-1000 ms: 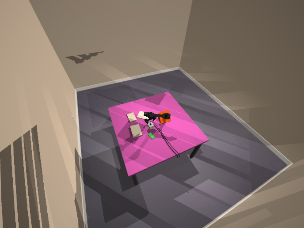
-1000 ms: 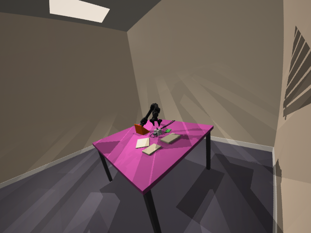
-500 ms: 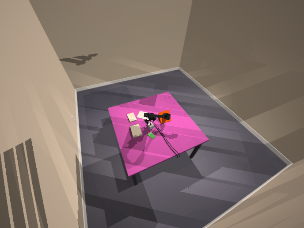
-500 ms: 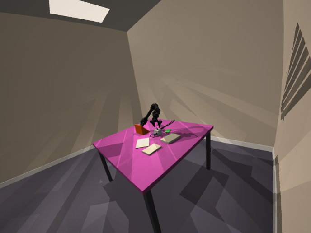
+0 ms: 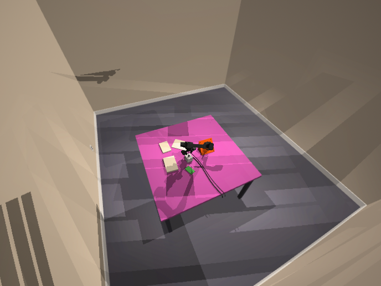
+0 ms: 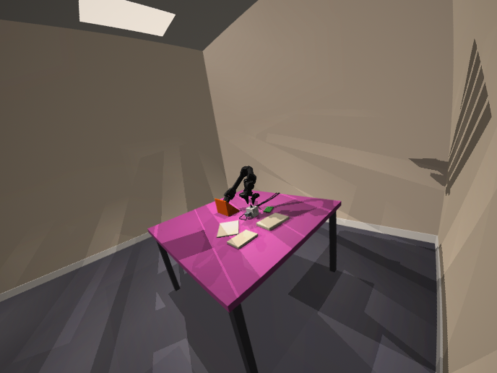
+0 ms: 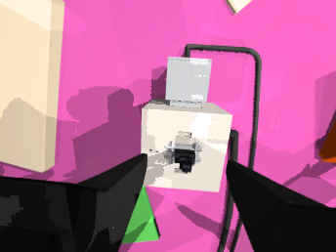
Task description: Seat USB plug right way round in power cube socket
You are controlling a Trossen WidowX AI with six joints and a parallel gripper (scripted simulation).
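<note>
Now: gripper tip 10 mm above the dark USB plug. From my gripper tip the other things lie so: green block (50 mm ahead, 160 mm to the left, 100 mm below).
</note>
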